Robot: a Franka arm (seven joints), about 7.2 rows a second.
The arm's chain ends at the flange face. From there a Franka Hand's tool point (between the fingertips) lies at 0.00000 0.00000 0.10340 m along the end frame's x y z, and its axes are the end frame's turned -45 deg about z.
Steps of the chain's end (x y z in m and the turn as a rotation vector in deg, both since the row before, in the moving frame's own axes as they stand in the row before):
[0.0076 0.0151 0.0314 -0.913 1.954 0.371]
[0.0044 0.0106 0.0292 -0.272 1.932 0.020]
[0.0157 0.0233 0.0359 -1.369 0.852 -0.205]
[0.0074 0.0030 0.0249 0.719 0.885 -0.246]
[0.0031 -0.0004 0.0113 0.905 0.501 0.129]
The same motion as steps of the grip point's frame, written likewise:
[-0.0040 0.0197 0.0313 -2.027 0.736 0.371]
[-0.0023 0.0134 0.0291 -1.558 1.174 0.020]
[-0.0060 0.0304 0.0359 -1.570 -0.366 -0.205]
[0.0052 0.0076 0.0249 -0.117 1.134 -0.246]
[0.0043 0.0014 0.0113 0.286 0.994 0.129]

